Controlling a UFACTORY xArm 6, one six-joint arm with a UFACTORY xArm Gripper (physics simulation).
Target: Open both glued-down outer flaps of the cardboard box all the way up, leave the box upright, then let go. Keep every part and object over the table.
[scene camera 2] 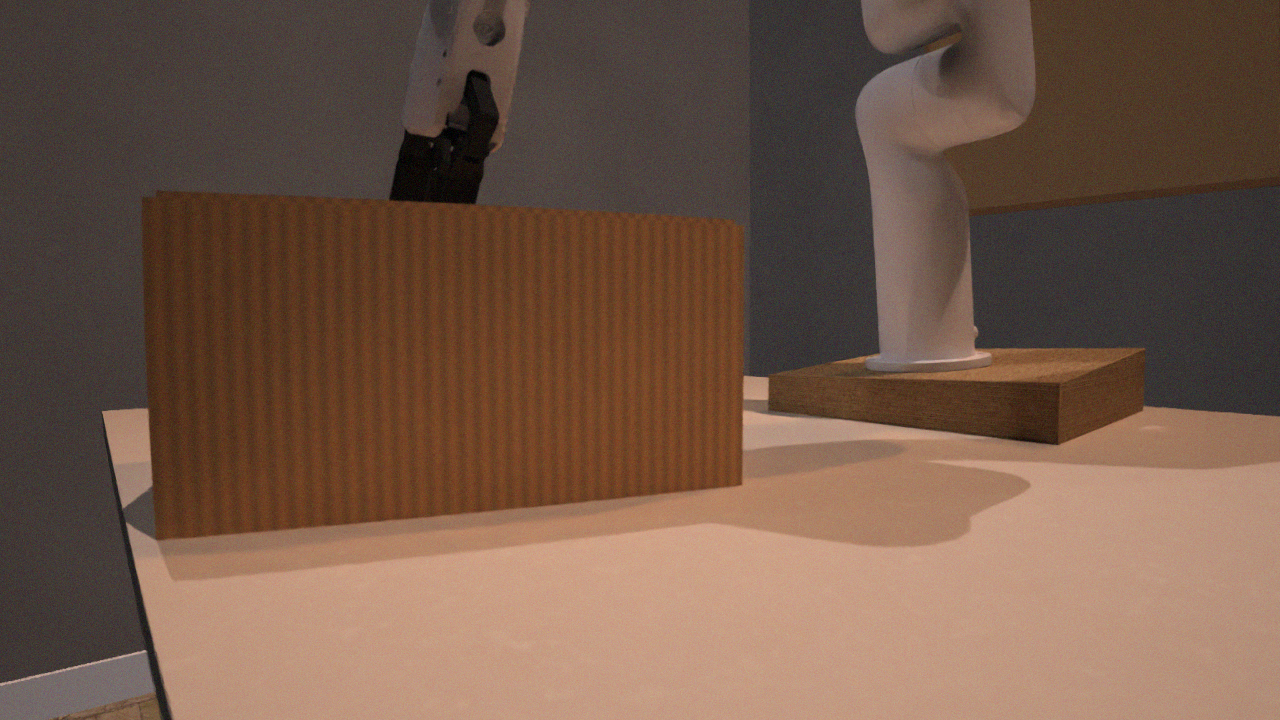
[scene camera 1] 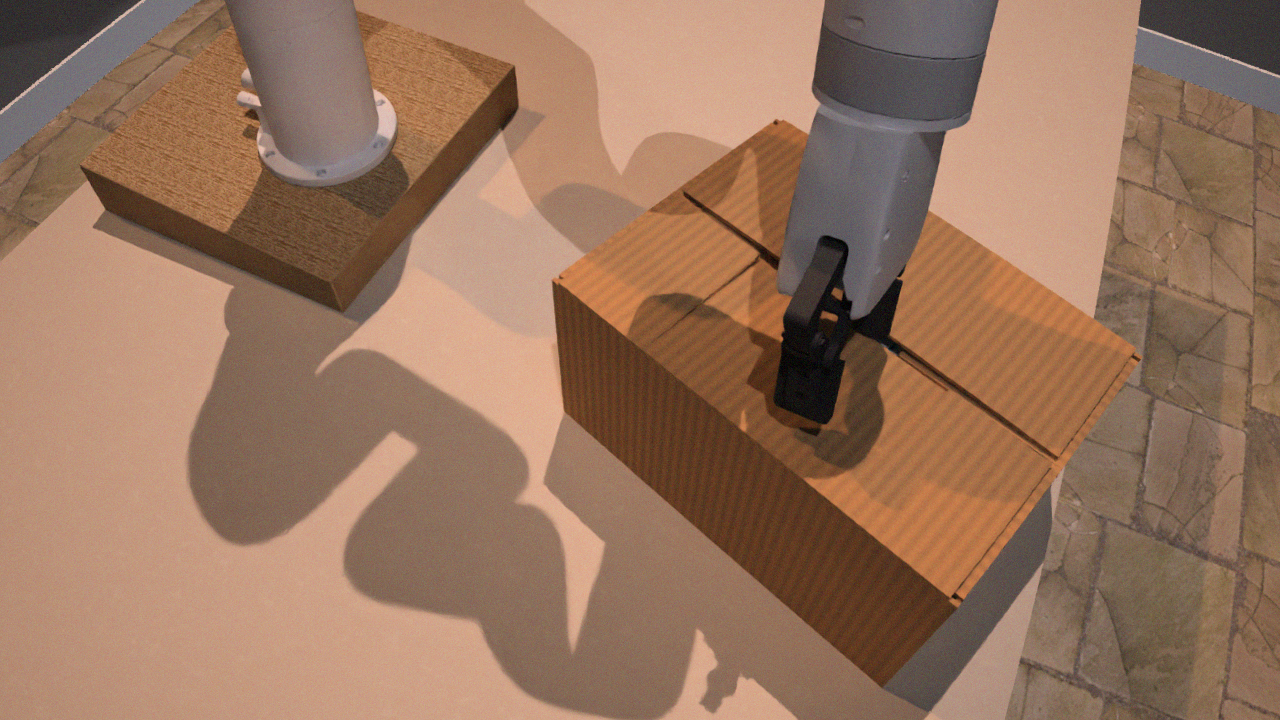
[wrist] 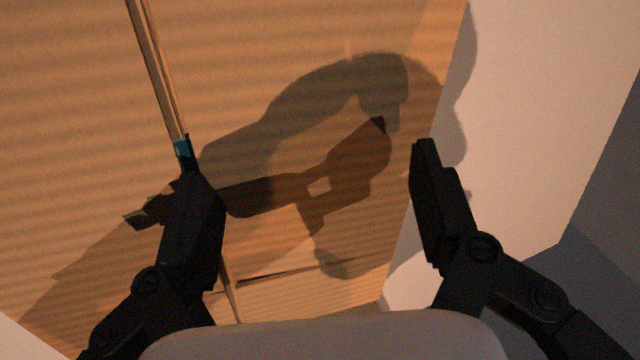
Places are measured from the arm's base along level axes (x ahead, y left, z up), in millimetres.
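Pixels of known places: gripper, fingertip midpoint: point(scene camera 1: 834, 368) point(wrist: 308, 175); arm's base at its link origin: point(scene camera 2: 927, 365) point(scene camera 1: 328, 135).
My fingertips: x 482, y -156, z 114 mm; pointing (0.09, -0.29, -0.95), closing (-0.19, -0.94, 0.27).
Ahead of a thing's pixels: the offset from my fingertips to its middle. "spot": to the spot under its first point. Level surfaces: height alone.
The cardboard box {1 mm ahead, 50 mm left, 87 mm down} point(scene camera 1: 742, 501) point(scene camera 2: 438, 358) stands upright on the table. Its near outer flap {spot: 78 mm ahead, 36 mm right, 9 mm down} point(scene camera 1: 948, 474) point(wrist: 310, 100) and far outer flap {spot: 94 mm ahead, 92 mm left, 9 mm down} point(scene camera 1: 1011, 313) point(wrist: 65, 115) lie down over the top, with a narrow dark gap along the seam between them. A crosswise line also marks the near side of the top. A small blue piece {0 mm ahead, 51 mm left, 93 mm down} point(wrist: 183, 149) shows in the seam. My gripper point(scene camera 1: 848, 376) point(scene camera 2: 435, 183) point(wrist: 308, 175) is open and empty, pointing down at the top. One fingertip is at the seam beside the blue piece, the other over the near flap. Whether they touch is unclear.
The wooden base block point(scene camera 1: 205, 170) point(scene camera 2: 913, 402) with the arm's foot stands behind the box on the table {165 mm down} point(scene camera 1: 107, 537) point(scene camera 2: 716, 626). The box's right corner is close to the table edge, with the stone floor point(scene camera 1: 1154, 573) beyond.
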